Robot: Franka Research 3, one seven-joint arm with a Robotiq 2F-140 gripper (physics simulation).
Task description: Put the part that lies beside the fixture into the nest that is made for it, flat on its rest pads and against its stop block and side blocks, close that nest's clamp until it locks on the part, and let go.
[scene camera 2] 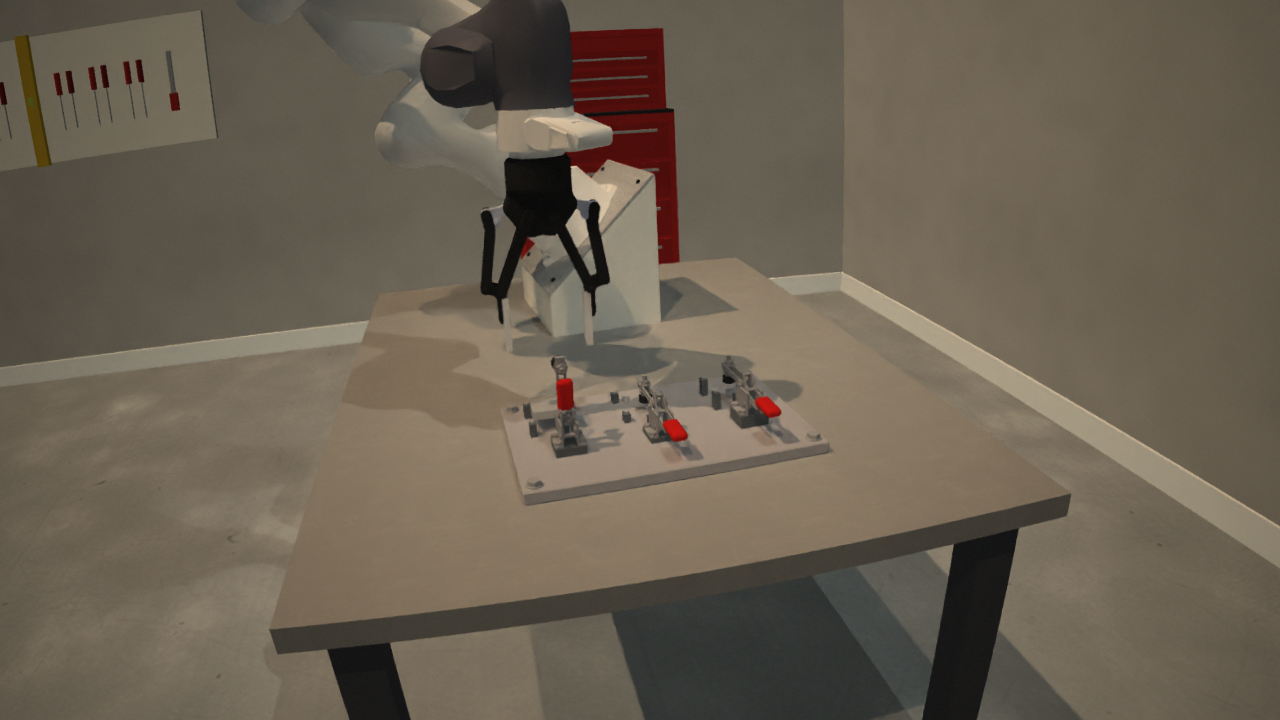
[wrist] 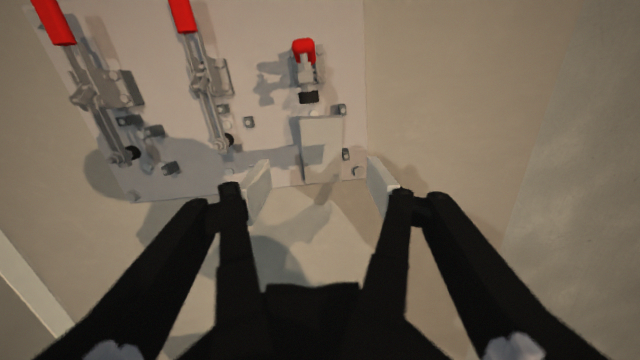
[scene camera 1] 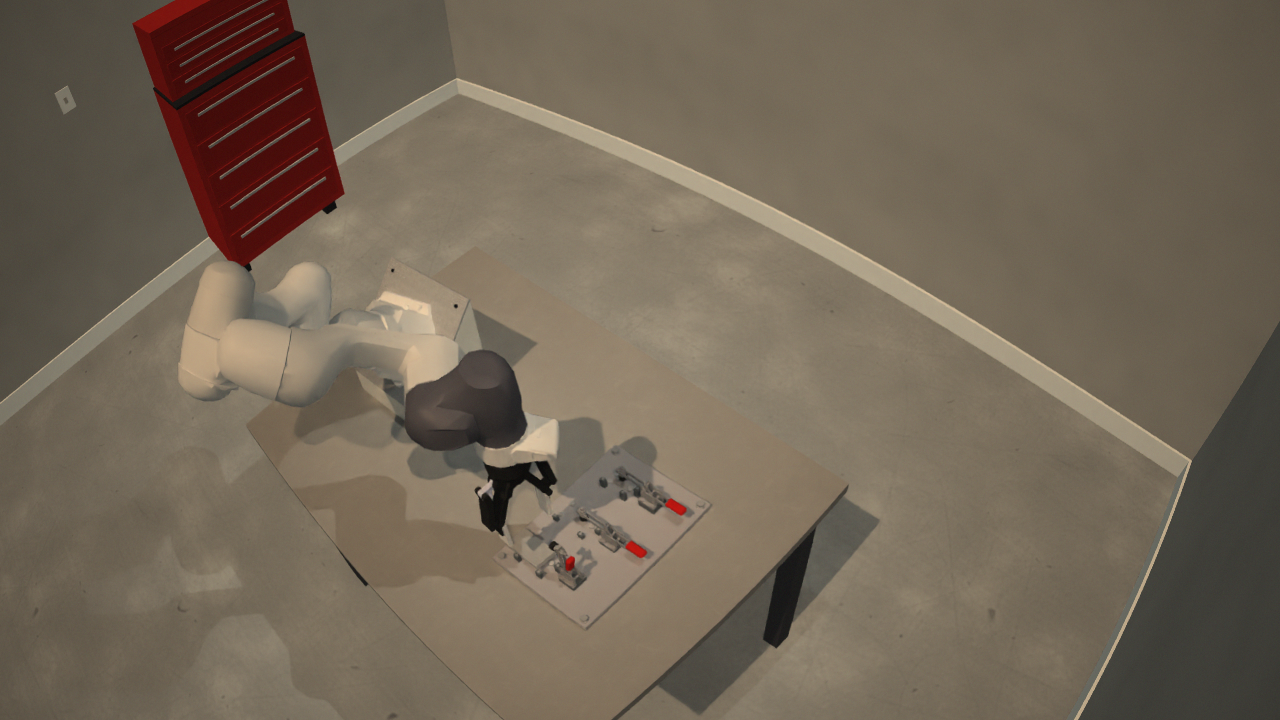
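Note:
The pale, flat-topped part (wrist: pixel 322 135) lies on the fixture plate (scene camera 1: pixel 617 573) (scene camera 2: pixel 608 474) (wrist: pixel 330 25) in the nest at the right of the wrist view. A small dark block (wrist: pixel 345 154) stands by its right side and another block (wrist: pixel 342 109) by its far end; contact is too small to tell. That nest's clamp (scene camera 1: pixel 569 577) (scene camera 2: pixel 567 438) (wrist: pixel 306 75) is open, its red handle upright and its black pad raised off the part. My gripper (scene camera 1: pixel 529 523) (scene camera 2: pixel 548 342) (wrist: pixel 318 171) is open and empty, above the part's near end, with its fingers apart on either side.
A middle clamp (scene camera 1: pixel 608 532) (scene camera 2: pixel 659 420) (wrist: pixel 205 82) and a far clamp (scene camera 1: pixel 648 497) (scene camera 2: pixel 747 407) (wrist: pixel 100 95) have lowered arms and red handles lying outward. The robot's white pedestal (scene camera 2: pixel 617 268) stands behind on the table (scene camera 1: pixel 716 447) (scene camera 2: pixel 429 555).

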